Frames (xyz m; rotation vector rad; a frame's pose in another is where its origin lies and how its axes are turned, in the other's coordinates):
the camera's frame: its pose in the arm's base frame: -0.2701 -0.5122 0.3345 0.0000 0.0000 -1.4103
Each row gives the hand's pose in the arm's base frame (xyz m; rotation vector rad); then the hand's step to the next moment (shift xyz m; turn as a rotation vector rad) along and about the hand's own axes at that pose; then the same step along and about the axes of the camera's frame.
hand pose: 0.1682 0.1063 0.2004 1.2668 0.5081 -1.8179
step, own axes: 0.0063 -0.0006 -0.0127 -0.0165 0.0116 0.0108
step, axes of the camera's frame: -0.0059 0.0068 -0.0109 0.0084 0.0043 0.0208
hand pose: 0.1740 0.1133 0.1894 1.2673 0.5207 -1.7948
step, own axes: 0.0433 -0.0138 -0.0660 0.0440 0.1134 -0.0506
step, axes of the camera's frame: -0.0349 0.0257 -0.0674 0.0607 0.1080 -0.0448
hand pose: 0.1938 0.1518 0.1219 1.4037 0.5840 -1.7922
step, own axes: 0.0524 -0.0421 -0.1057 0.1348 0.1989 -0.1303
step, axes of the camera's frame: -0.0839 0.0387 -0.0846 0.0954 0.2108 -0.1455
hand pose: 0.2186 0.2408 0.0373 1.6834 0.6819 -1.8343
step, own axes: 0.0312 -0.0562 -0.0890 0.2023 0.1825 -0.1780
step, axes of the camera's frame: -0.0953 0.0384 -0.0387 0.0581 0.2356 -0.2168
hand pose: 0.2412 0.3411 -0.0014 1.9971 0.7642 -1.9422
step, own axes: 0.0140 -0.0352 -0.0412 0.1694 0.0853 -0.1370
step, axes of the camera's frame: -0.0502 0.0243 -0.0043 -0.0078 0.1600 -0.1705
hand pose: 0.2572 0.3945 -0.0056 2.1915 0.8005 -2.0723
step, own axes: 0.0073 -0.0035 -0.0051 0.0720 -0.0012 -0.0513
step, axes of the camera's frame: -0.0068 0.0045 -0.0051 -0.0363 0.0526 -0.0611
